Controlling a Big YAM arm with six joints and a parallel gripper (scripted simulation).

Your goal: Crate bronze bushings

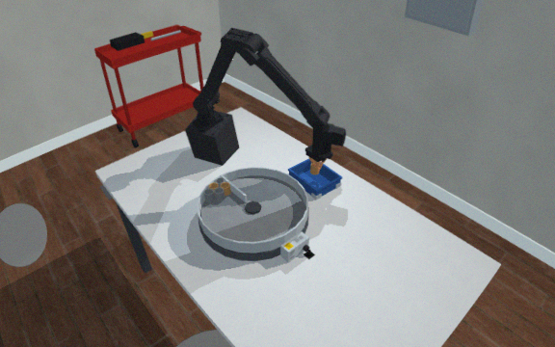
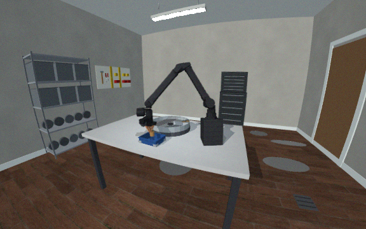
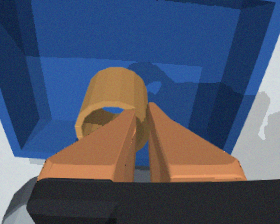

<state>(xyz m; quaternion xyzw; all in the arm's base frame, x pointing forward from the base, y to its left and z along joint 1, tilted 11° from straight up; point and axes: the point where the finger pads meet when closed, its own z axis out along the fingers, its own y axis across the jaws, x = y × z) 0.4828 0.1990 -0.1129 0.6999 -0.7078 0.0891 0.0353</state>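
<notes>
Now: the crate 6 cm below my hand and 1 cm behind it. Also, from my hand: grey turning table 34 cm to the right, 3 cm below, 3 cm behind.
</notes>
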